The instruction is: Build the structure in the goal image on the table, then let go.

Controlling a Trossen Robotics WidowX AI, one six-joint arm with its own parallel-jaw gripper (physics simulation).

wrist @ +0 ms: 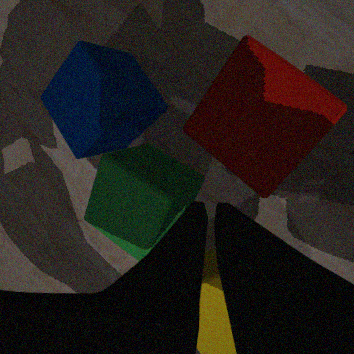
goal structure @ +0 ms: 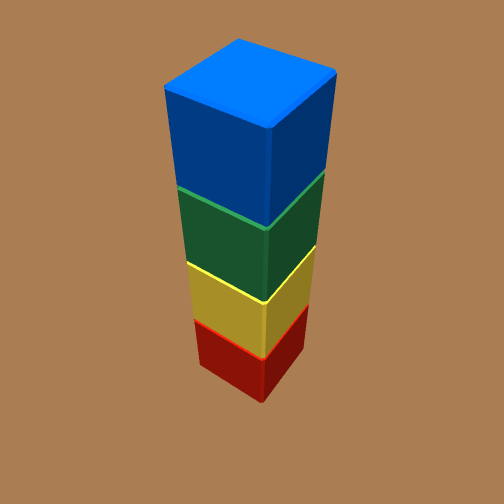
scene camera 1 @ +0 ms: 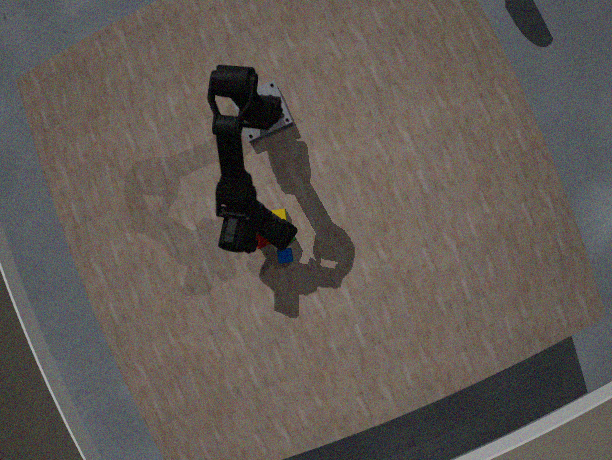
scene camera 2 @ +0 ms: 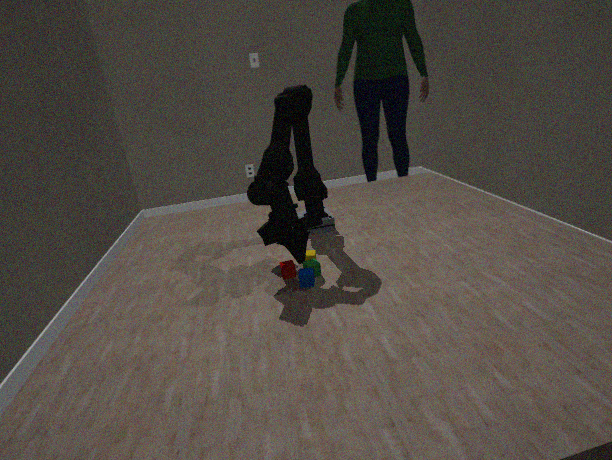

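My gripper point(scene camera 2: 301, 260) point(wrist: 208, 213) is shut, with a thin gap between its fingertips and nothing held. Its tips are low among the cubes. A yellow cube point(scene camera 1: 281, 214) point(scene camera 2: 310, 254) point(wrist: 215, 317) is behind the fingers and partly hidden by them in the wrist view. A green cube point(scene camera 2: 312, 268) point(wrist: 140, 200) is beside the left finger there; the arm hides most of it in scene camera 1. A blue cube point(scene camera 1: 285, 256) point(scene camera 2: 306, 278) point(wrist: 100, 100) is close to the green one; whether they touch is unclear. A red cube point(scene camera 1: 262, 242) point(scene camera 2: 288, 269) point(wrist: 265, 115) lies apart from the blue one.
The arm's grey base plate point(scene camera 1: 270, 128) point(scene camera 2: 321, 225) stands behind the cubes. Shadows of the arm fall around them on the wood-patterned surface point(scene camera 1: 425, 250) point(scene camera 2: 400, 360). A standing person point(scene camera 2: 382, 50) is in the background by the wall.
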